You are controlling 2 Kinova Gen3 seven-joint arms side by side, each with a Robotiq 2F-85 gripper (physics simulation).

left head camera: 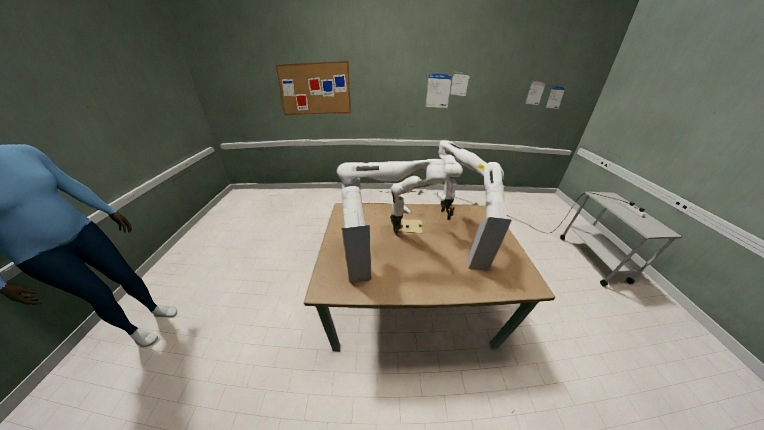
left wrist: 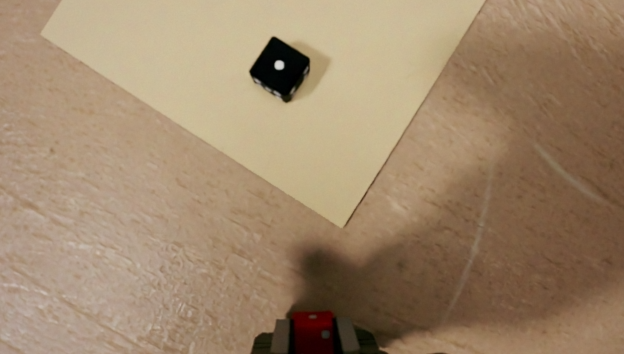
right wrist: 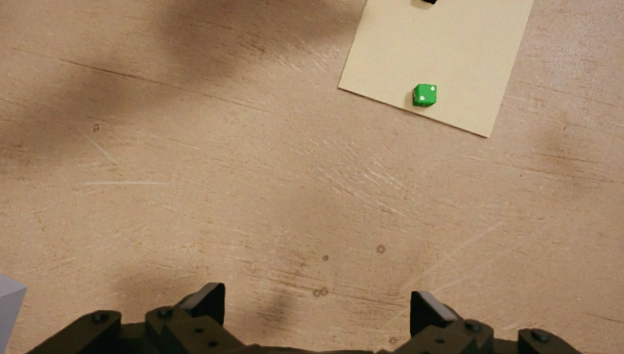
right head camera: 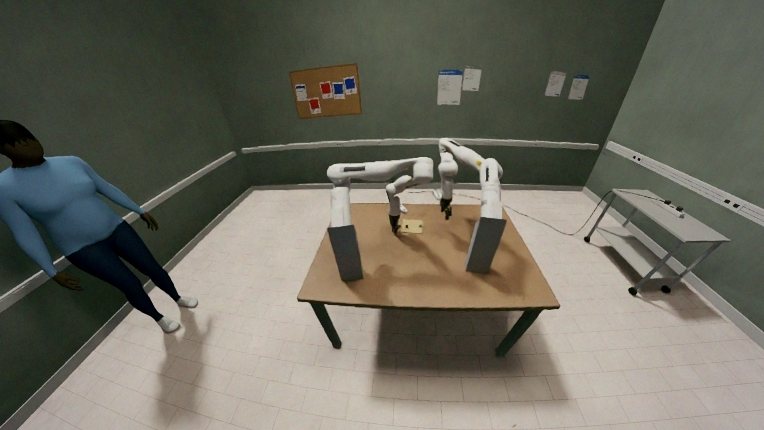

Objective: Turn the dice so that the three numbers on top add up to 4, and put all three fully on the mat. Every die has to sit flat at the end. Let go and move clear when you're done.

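Where they show: left gripper, fingertip midpoint: [left head camera: 395,232] [left wrist: 313,343] [right head camera: 394,232]; right gripper, fingertip midpoint: [left head camera: 445,215] [right wrist: 317,308] [right head camera: 444,215]; left arm's base, link origin: [left head camera: 355,230] [right head camera: 342,229]; right arm's base, link origin: [left head camera: 495,221] [right head camera: 490,222].
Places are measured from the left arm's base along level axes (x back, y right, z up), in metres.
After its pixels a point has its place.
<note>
The red die [left wrist: 313,331] @(x -0.425, y 0.075, z -0.311 m) is between the closed fingers of my left gripper [left head camera: 396,231] @(x -0.419, y 0.070, z -0.320 m) [right head camera: 395,230] @(x -0.419, y 0.070, z -0.320 m), beside the mat's near left corner; its height above the table is hard to tell. The pale yellow mat [left head camera: 414,231] @(x -0.475, y 0.188, z -0.323 m) [right head camera: 414,230] @(x -0.490, y 0.188, z -0.323 m) [left wrist: 200,75] @(x -0.522, y 0.106, z -0.323 m) [right wrist: 450,50] @(x -0.544, y 0.160, z -0.323 m) bears two dice. The black die [left wrist: 280,65] @(x -0.500, y 0.129, z -0.307 m) [left head camera: 407,226] @(x -0.496, y 0.131, z -0.312 m) [right head camera: 406,226] @(x -0.496, y 0.127, z -0.312 m) lies flat on it with one pip on top. The green die [right wrist: 425,95] @(x -0.545, y 0.212, z -0.307 m) [left head camera: 420,225] @(x -0.541, y 0.214, z -0.312 m) sits near the mat's edge with two pips on top. My right gripper [right wrist: 317,308] @(x -0.541, y 0.366, z -0.183 m) [left head camera: 449,215] @(x -0.541, y 0.366, z -0.183 m) [right head camera: 446,215] @(x -0.541, y 0.366, z -0.183 m) is open and empty, above the table right of the mat.
The wooden table [left head camera: 427,283] @(x -0.084, y 0.361, z -0.327 m) [right head camera: 422,288] @(x -0.071, y 0.383, z -0.327 m) carries both arms on grey mounts [left head camera: 357,253] @(x 0.031, y 0.017, z -0.115 m) [left head camera: 487,243] @(x -0.279, y 0.614, z -0.120 m). A person in a light blue top [left head camera: 42,197] [right head camera: 80,197] stands at the left. A grey trolley [left head camera: 636,216] [right head camera: 673,216] stands at the right.
</note>
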